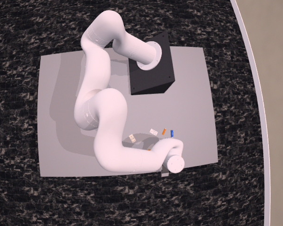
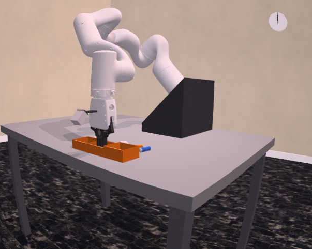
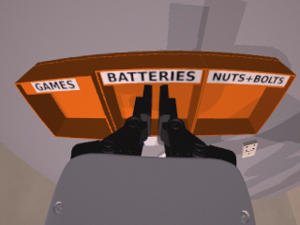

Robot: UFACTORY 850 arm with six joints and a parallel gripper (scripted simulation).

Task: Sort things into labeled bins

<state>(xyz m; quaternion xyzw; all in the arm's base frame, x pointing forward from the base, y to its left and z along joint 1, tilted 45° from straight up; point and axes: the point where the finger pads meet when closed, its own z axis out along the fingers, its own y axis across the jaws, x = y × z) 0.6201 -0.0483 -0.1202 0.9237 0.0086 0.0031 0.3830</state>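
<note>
Right now the orange three-compartment bin is 2 cm below my hand. From my hand the other things lie so: blue-and-white block (9 cm behind, 3 cm below, 2 cm to the left); then orange battery (15 cm behind, 3 cm to the left, 3 cm below); then blue battery (13 cm behind, 9 cm to the left, 3 cm below).
</note>
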